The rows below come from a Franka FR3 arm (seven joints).
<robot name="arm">
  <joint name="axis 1" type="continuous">
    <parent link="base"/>
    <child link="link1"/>
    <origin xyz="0 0 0.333"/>
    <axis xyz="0 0 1"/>
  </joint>
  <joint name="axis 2" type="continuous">
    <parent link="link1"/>
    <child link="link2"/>
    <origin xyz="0 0 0"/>
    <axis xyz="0 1 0"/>
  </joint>
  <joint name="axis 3" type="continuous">
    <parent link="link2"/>
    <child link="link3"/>
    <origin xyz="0 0 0.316"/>
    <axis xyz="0 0 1"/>
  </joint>
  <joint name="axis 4" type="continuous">
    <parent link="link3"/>
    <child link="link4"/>
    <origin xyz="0.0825 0 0"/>
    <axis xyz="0 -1 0"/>
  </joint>
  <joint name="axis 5" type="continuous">
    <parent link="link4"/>
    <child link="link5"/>
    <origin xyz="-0.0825 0 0.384"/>
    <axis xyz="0 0 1"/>
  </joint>
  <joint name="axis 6" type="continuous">
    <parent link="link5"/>
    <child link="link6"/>
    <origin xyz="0 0 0"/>
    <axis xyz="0 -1 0"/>
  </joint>
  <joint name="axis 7" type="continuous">
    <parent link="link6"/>
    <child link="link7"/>
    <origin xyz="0.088 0 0"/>
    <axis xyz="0 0 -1"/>
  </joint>
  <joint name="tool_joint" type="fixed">
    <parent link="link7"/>
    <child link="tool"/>
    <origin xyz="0 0 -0.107" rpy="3.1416 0 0"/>
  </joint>
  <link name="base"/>
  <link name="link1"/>
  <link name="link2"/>
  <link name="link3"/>
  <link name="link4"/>
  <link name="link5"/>
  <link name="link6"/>
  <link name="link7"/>
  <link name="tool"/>
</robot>
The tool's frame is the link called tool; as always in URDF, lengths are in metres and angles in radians. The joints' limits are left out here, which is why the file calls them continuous.
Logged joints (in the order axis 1, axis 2, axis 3, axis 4, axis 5, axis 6, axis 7), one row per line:
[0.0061 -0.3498 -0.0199 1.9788 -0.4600 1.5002 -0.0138]
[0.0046 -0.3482 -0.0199 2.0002 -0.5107 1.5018 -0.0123]
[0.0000 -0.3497 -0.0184 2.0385 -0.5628 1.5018 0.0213]
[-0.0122 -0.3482 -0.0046 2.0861 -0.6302 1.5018 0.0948]
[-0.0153 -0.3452 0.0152 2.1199 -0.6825 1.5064 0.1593]
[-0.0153 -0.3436 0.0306 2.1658 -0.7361 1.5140 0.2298]
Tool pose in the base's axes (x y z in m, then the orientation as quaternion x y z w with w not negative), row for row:
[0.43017 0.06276 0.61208 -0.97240 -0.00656 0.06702 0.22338]
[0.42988 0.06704 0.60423 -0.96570 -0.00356 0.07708 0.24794]
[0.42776 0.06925 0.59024 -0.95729 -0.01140 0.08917 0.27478]
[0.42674 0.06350 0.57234 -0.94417 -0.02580 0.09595 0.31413]
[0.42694 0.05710 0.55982 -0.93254 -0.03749 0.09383 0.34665]
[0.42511 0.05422 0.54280 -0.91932 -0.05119 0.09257 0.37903]
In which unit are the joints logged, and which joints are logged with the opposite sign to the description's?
The joints are logged in radians. Opposite sign: axis 3, axis 4, axis 5, axis 7.
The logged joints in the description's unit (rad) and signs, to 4 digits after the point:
[0.0061 -0.3498 0.0199 -1.9788 0.4600 1.5002 0.0138]
[0.0046 -0.3482 0.0199 -2.0002 0.5107 1.5018 0.0123]
[0.0000 -0.3497 0.0184 -2.0385 0.5628 1.5018 -0.0213]
[-0.0122 -0.3482 0.0046 -2.0861 0.6302 1.5018 -0.0948]
[-0.0153 -0.3452 -0.0152 -2.1199 0.6825 1.5064 -0.1593]
[-0.0153 -0.3436 -0.0306 -2.1658 0.7361 1.5140 -0.2298]

